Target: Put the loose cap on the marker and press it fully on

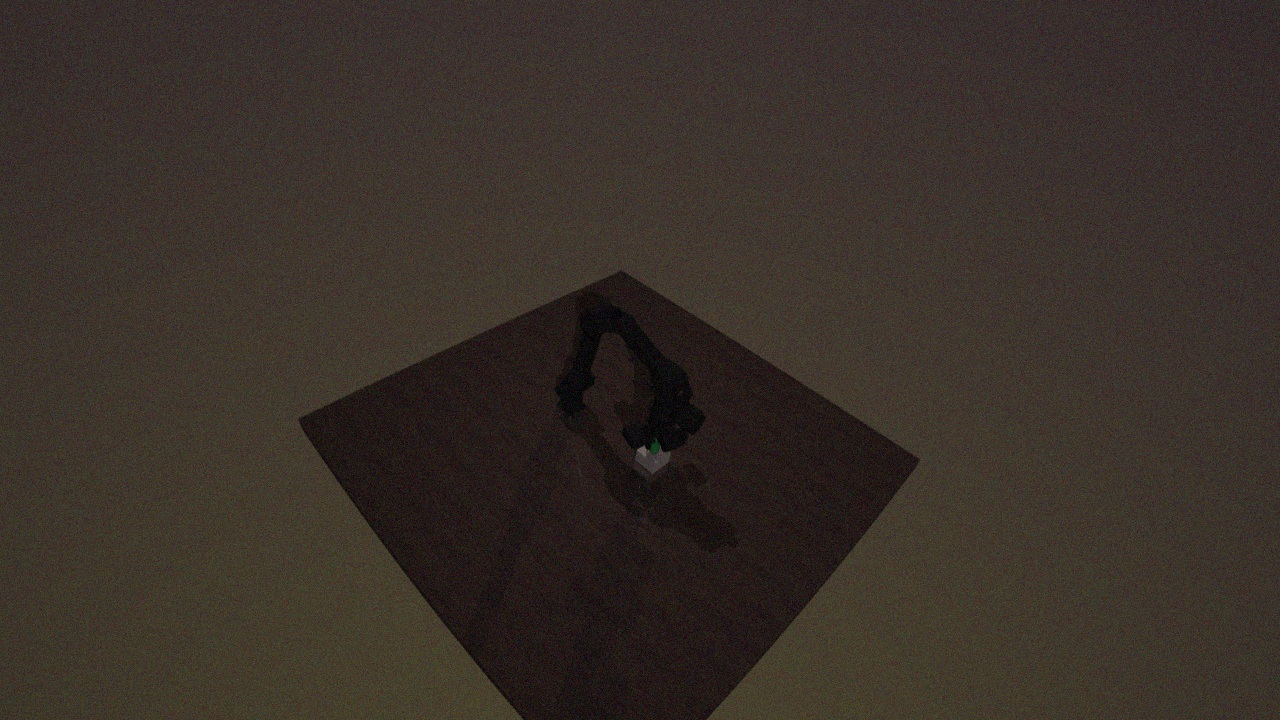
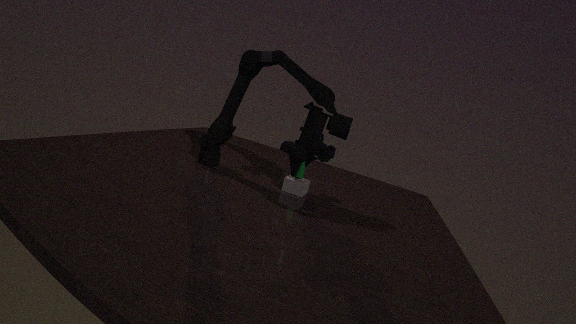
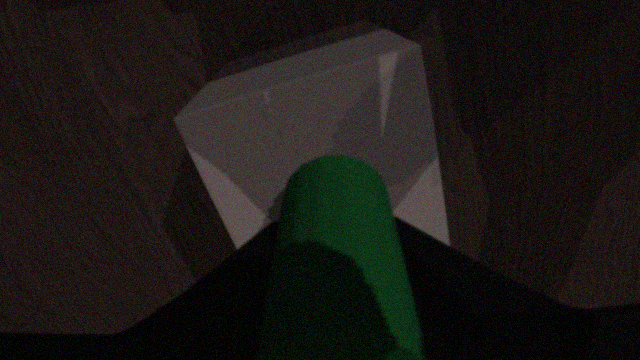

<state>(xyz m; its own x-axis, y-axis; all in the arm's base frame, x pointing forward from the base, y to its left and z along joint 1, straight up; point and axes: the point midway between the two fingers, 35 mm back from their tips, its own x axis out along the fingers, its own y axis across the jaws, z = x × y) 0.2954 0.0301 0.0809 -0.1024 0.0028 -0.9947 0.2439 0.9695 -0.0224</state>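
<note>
Now: gripper tip 3 cm below the green cap and 1 cm short of it. Round my gripper tip: white holder block 3 cm below, 1 cm ahead.
</note>
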